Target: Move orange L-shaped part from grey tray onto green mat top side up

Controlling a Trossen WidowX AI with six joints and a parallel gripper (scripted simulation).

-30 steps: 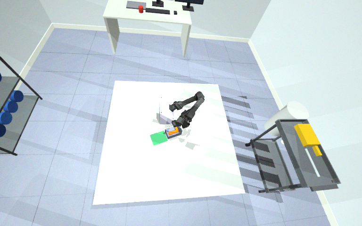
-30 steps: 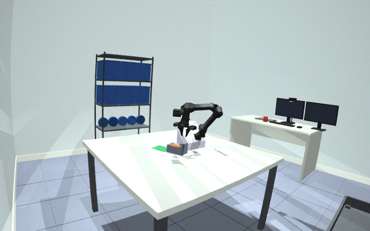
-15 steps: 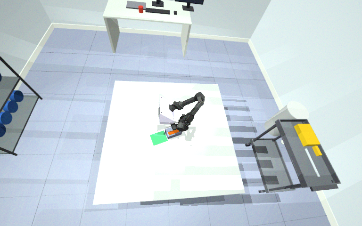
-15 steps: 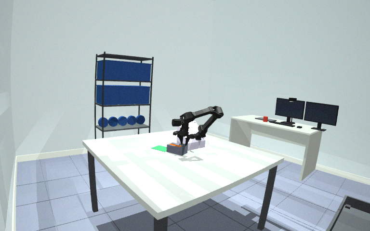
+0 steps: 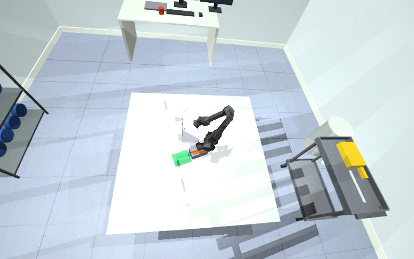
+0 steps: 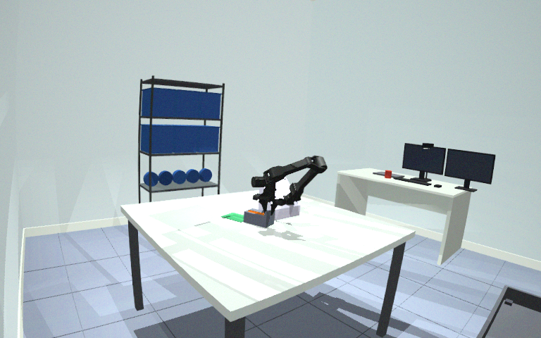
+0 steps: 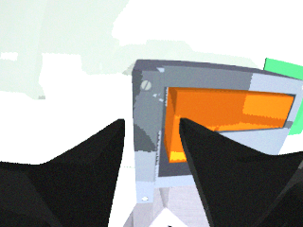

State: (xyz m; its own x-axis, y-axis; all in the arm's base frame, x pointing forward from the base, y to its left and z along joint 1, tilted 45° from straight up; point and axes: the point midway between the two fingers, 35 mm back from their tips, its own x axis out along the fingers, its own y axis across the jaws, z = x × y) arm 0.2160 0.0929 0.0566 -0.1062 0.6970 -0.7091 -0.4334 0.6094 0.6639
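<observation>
Now: gripper tip 2 cm short of the orange L-shaped part, 5 cm to the left of it and 2 cm above it. Also, from my gripper tip: green mat (9 cm ahead, 20 cm to the right, 8 cm below).
</observation>
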